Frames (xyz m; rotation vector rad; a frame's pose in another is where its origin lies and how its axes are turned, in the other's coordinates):
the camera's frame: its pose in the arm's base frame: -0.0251 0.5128 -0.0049 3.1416 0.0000 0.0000
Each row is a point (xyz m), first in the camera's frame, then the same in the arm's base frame.
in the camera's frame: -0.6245 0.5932 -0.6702
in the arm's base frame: -0.6496 -0.0804 0.6653
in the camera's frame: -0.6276 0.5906 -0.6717
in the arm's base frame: -0.6527 -0.0778 0.6668
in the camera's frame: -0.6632 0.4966 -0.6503
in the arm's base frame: -0.6883 0.0162 0.6454
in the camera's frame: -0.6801 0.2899 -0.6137
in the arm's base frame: -0.7052 0.2229 0.6088
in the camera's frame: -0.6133 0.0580 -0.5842
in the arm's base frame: -0.6384 0.4548 0.5793
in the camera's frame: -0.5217 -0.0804 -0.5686
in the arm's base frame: -0.5468 0.5932 0.5637
